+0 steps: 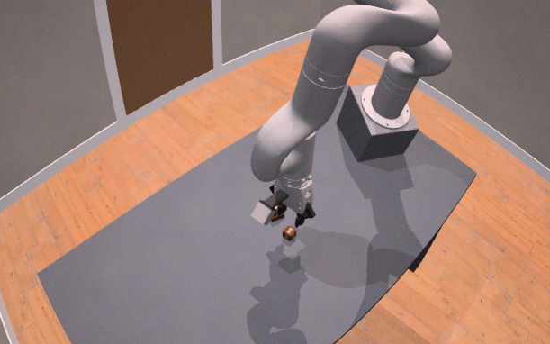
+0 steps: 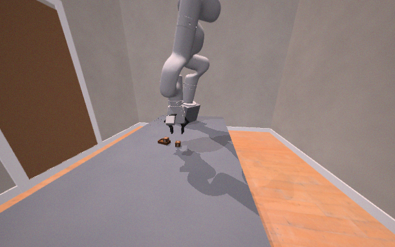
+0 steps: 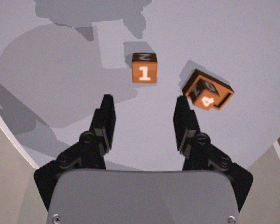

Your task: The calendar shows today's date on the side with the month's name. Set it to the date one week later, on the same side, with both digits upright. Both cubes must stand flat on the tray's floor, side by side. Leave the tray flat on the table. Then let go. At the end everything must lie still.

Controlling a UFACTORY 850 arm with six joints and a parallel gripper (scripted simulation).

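Right now the number cube is 9 cm below my hand. The rest, counted from my hand: brown wooden calendar tray: 11 cm to the right, 10 cm below, 2 cm behind.
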